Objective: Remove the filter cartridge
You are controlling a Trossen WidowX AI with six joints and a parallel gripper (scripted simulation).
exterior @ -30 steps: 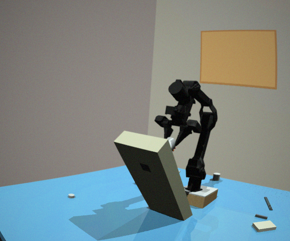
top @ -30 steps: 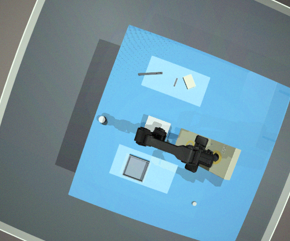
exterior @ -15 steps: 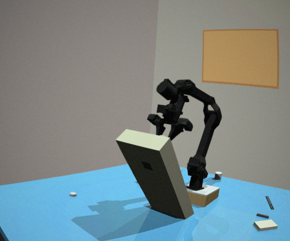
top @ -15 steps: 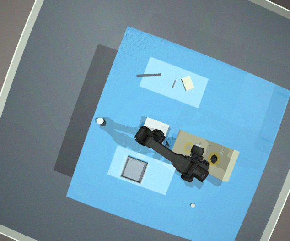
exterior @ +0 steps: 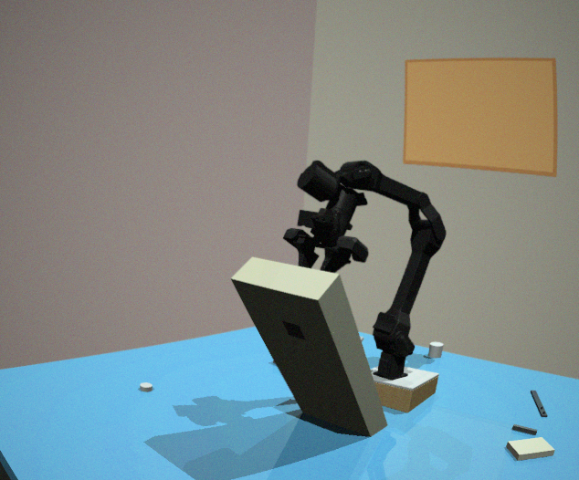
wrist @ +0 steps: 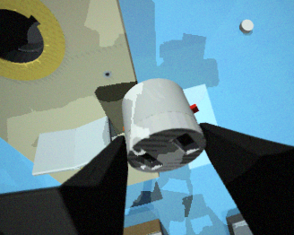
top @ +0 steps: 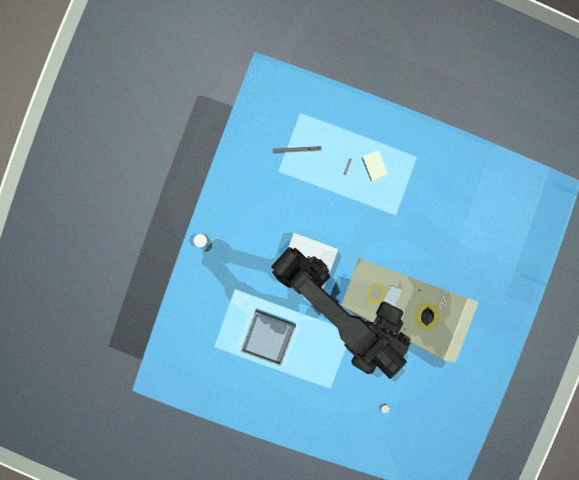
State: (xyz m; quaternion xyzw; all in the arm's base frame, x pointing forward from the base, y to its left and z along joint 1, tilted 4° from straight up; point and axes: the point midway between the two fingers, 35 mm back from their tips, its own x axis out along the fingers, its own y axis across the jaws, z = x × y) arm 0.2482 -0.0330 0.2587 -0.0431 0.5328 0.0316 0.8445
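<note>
The grey square tray lies 290 mm below my gripper tip, 250 mm behind it and 240 mm to the right of it. From my gripper tip the other things lie so: cream block 460 mm to the left, 290 mm below, 250 mm behind; round grey filter cartridge right at my gripper tip.
</note>
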